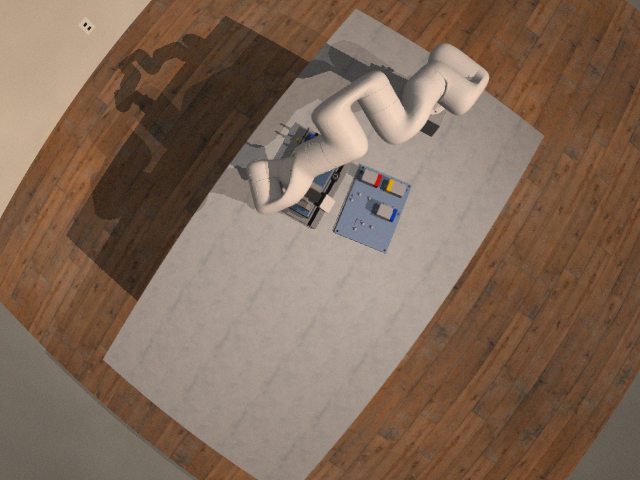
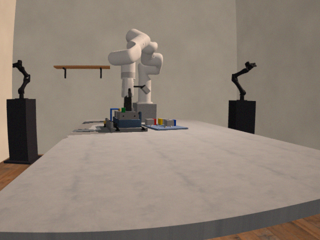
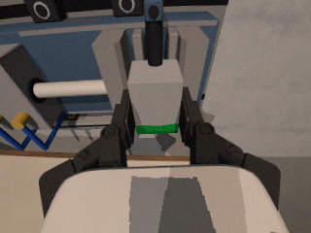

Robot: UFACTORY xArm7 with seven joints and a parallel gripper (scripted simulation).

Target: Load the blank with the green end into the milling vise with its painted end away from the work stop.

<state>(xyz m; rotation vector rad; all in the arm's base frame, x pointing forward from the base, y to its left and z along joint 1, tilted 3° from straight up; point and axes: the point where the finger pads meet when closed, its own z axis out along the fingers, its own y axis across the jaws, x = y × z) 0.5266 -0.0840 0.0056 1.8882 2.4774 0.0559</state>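
Right now my hand is 20 mm above the green-ended blank. The rest, counted from my hand: milling vise: 70 mm behind, 20 mm to the right, 80 mm below; fixed jaw: 30 mm ahead, 10 mm to the left, 50 mm below; work stop rod: 10 mm behind, 40 mm to the left, 30 mm below.
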